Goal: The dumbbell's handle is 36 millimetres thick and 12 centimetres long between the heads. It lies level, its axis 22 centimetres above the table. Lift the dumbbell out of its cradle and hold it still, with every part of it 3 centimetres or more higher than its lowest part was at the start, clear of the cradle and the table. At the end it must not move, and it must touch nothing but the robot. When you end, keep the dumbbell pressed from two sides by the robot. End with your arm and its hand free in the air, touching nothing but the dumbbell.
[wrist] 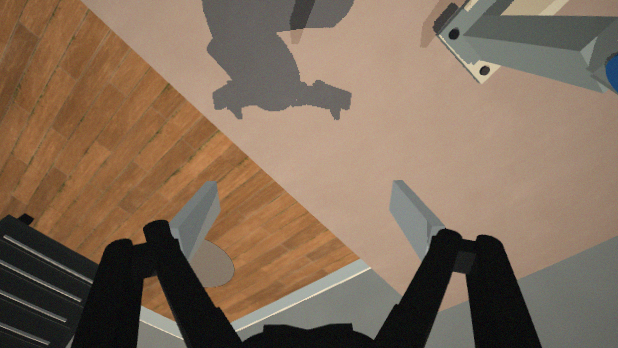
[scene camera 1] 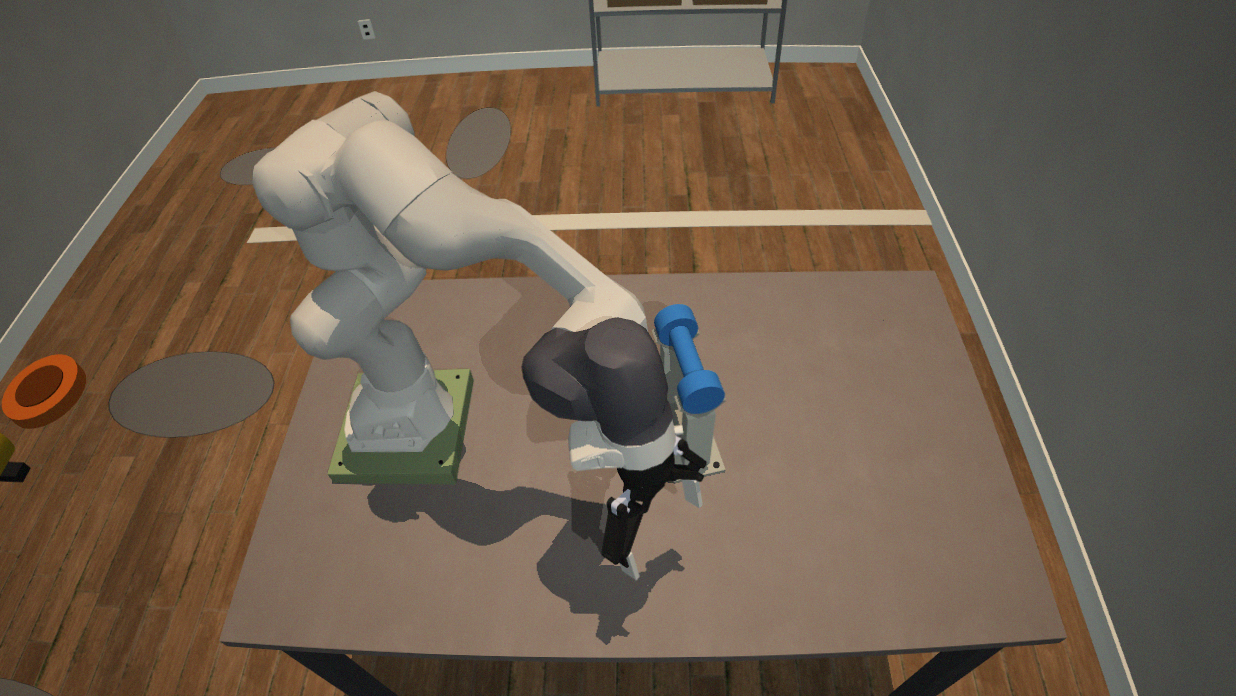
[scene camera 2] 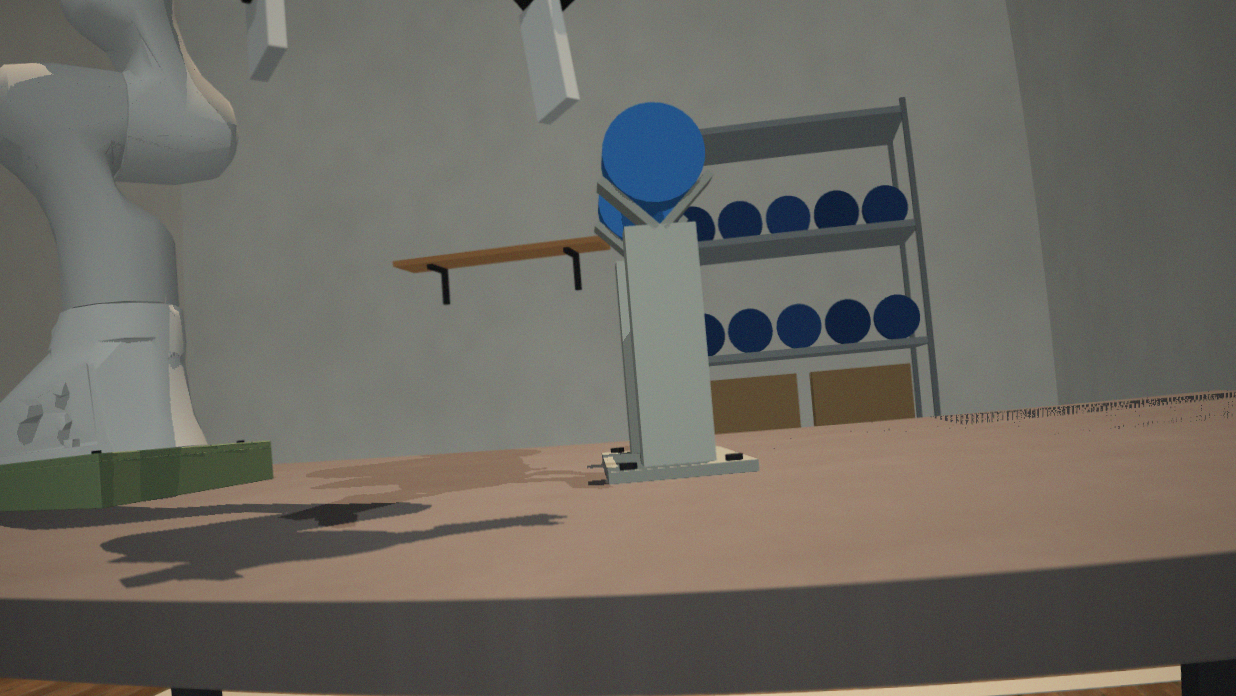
Note:
In view: my gripper (scene camera 2: 427, 88), a blue dumbbell (scene camera 2: 653, 152) and a cradle (scene camera 2: 665, 360).
The blue dumbbell is seen too in scene camera 1 (scene camera 1: 700, 391). My gripper is seen too in the wrist view (wrist: 305, 195) and in scene camera 1 (scene camera 1: 663, 537). The cradle shows as well in the wrist view (wrist: 568, 49) and in scene camera 1 (scene camera 1: 698, 429).

